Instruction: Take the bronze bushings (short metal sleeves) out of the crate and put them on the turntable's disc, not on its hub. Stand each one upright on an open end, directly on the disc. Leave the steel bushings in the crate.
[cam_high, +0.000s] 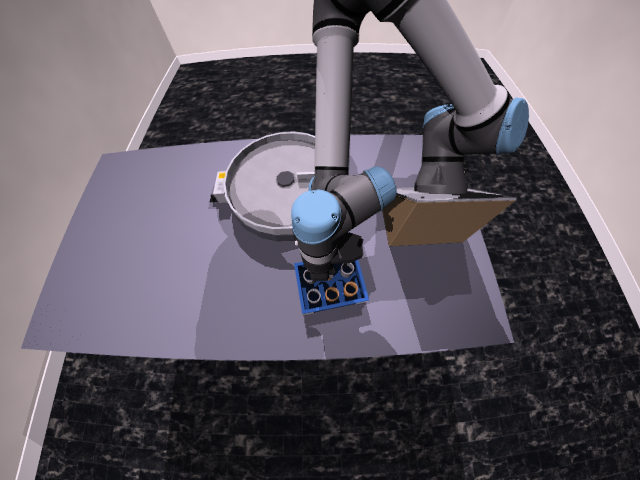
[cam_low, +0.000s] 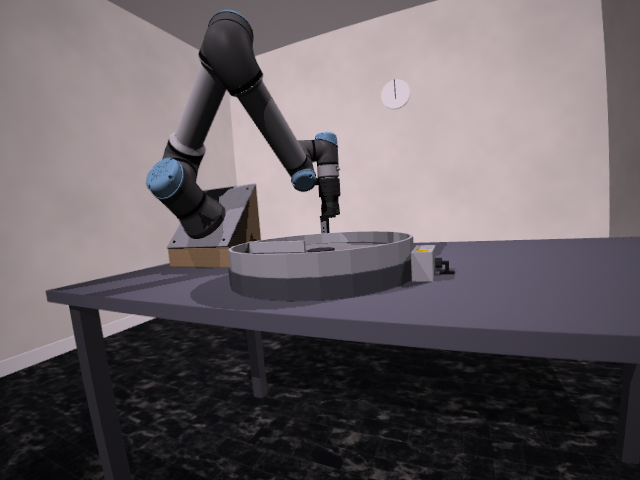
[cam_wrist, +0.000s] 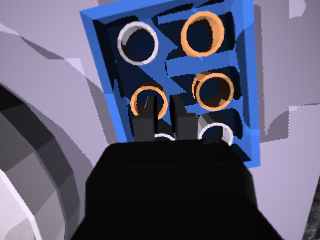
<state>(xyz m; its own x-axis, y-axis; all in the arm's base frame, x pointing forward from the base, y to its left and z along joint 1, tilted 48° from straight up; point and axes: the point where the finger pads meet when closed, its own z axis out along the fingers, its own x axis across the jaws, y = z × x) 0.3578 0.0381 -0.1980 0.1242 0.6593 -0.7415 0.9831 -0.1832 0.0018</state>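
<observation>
Now: hand 20 mm to the right of the blue crate and 60 mm above it. From my hand the other things lie so: turntable disc 90 mm ahead, 360 mm to the right, 30 mm below.
</observation>
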